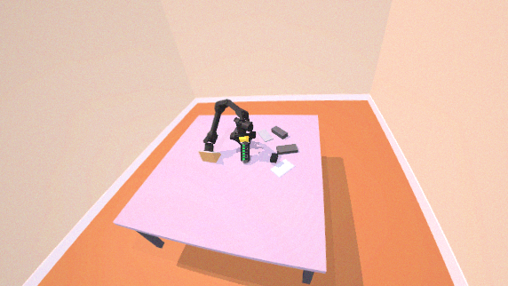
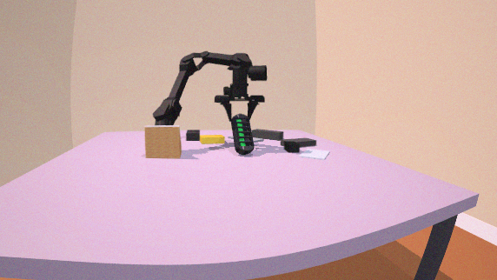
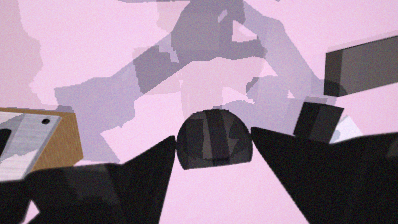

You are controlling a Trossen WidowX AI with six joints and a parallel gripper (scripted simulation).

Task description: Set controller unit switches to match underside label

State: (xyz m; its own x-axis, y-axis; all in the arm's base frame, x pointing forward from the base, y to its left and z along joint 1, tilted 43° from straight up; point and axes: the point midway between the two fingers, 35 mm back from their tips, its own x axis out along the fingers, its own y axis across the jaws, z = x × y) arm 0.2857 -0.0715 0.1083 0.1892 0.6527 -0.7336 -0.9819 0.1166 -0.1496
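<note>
The yellow block lies 6 cm behind my gripper tip, 20 cm to the left of it and 10 cm below it. Also, from my gripper tip: grey plate 12 cm ahead, 25 cm to the left, 11 cm below; then small dark cube 21 cm ahead, 5 cm to the right, 10 cm below; then white sheet 27 cm ahead, 13 cm to the right, 11 cm below.
</note>
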